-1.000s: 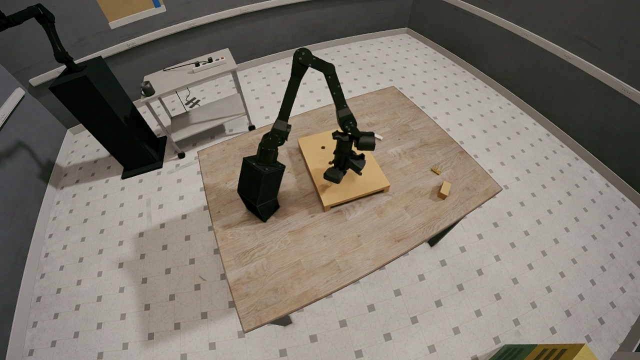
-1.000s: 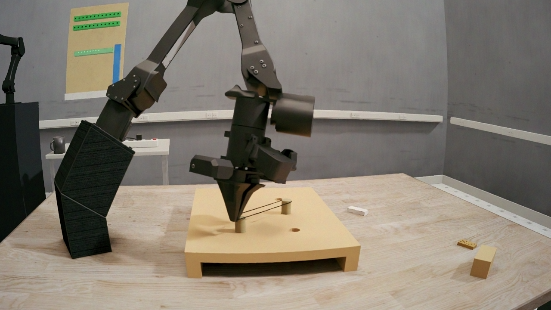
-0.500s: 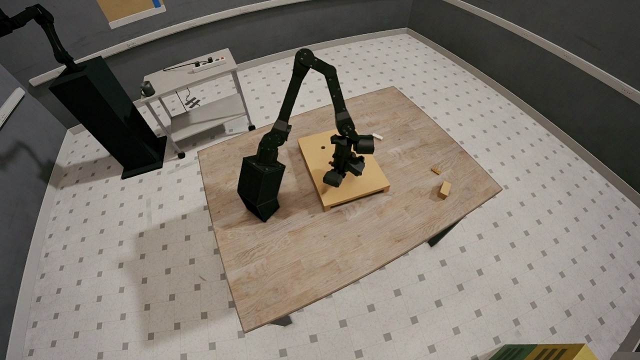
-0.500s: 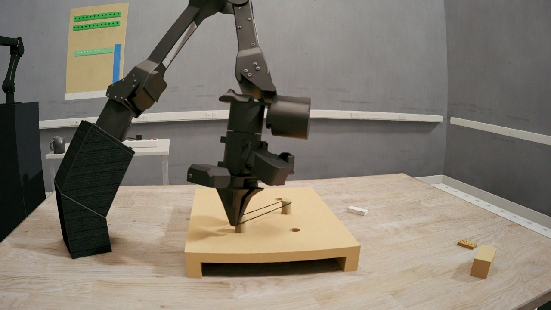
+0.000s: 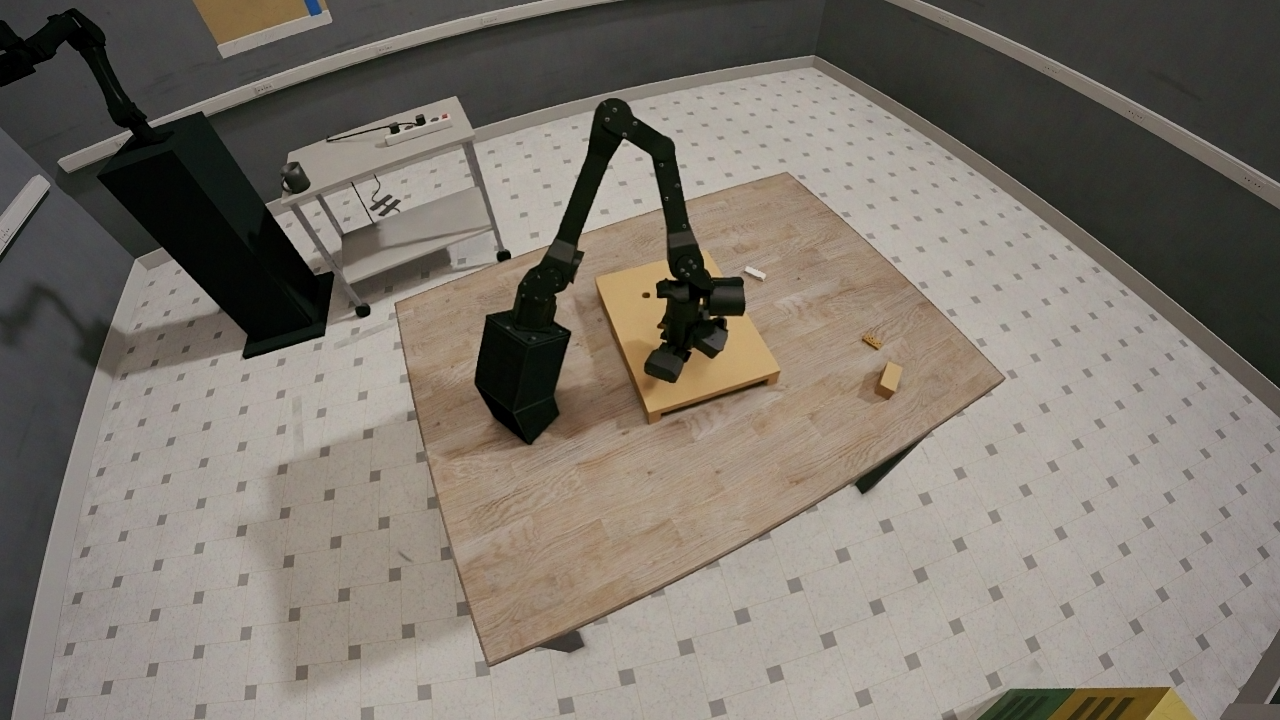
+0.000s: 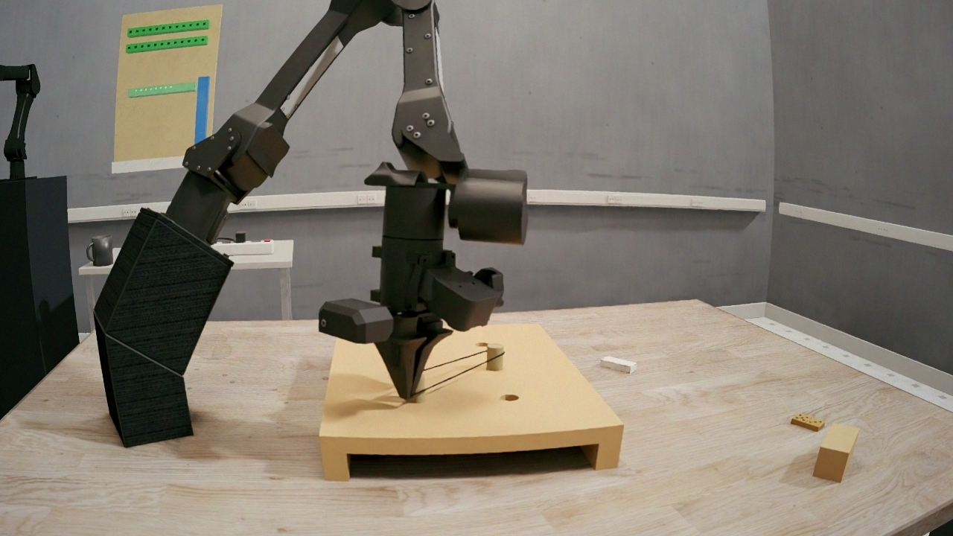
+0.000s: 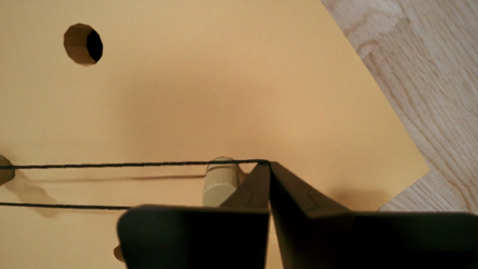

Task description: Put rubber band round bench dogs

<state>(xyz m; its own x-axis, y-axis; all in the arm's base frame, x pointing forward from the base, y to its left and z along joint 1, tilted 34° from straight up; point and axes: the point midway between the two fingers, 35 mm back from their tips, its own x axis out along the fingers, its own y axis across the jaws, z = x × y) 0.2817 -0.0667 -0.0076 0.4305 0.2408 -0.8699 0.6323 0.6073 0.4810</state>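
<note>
Right now my hand is 50 mm short of the tan board, 120 mm to the right of it and 60 mm above it. Round my hand: wooden block (440 mm ahead, 150 mm to the right, 80 mm below); white block (300 mm ahead, 240 mm to the left, 90 mm below); domino (470 mm ahead, 40 mm to the right, 90 mm below).
</note>
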